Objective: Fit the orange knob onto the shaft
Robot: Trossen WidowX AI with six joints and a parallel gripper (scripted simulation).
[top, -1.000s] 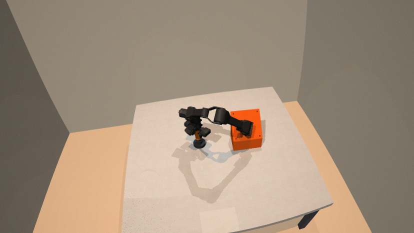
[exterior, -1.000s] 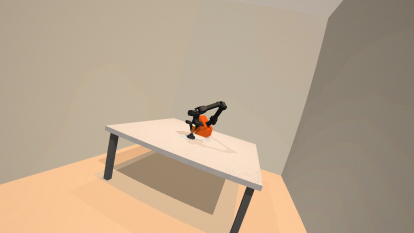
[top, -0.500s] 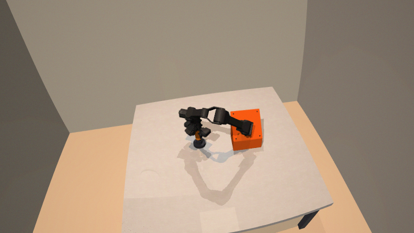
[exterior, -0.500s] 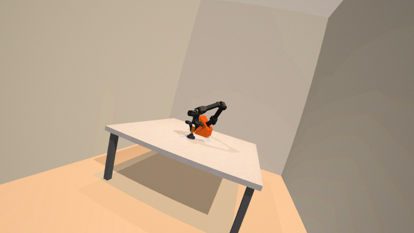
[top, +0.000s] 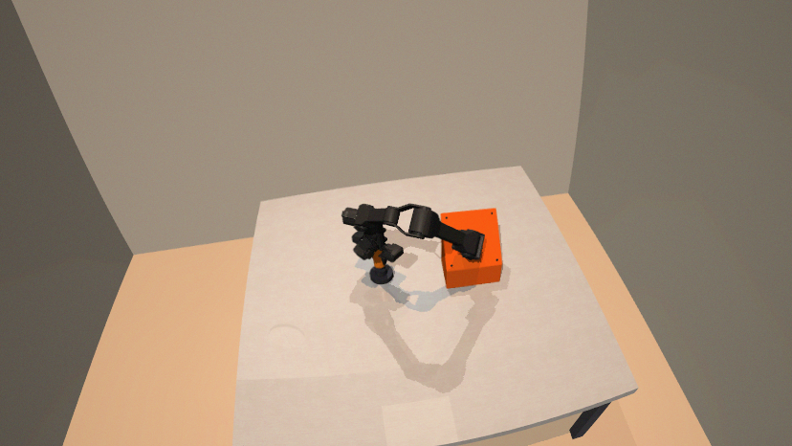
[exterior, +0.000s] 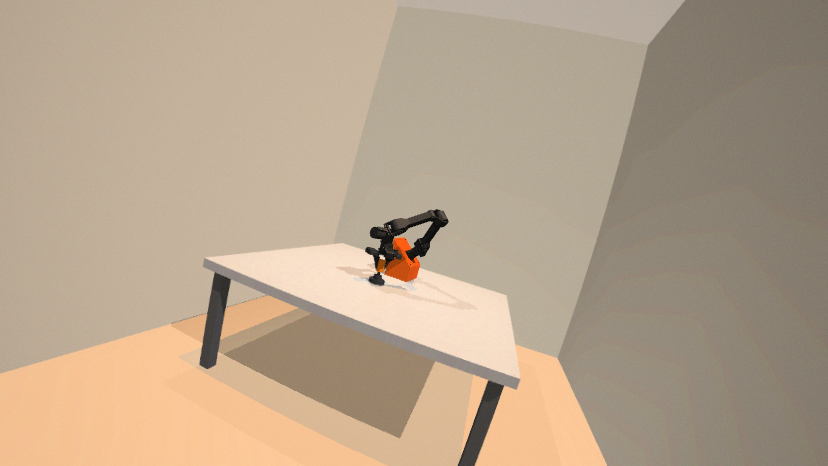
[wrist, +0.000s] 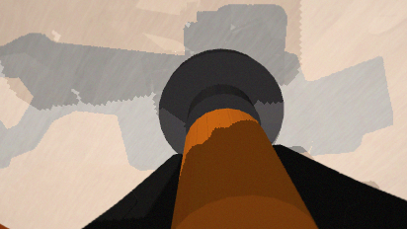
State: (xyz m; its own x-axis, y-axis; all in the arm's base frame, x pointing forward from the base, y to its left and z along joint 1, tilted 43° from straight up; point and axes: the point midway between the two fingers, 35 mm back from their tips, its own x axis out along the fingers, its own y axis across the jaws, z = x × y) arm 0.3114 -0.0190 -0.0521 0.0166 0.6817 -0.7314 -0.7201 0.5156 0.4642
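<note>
My gripper tip is 2 cm below the orange knob. Round my gripper tip: pedestal 4 cm below.
</note>
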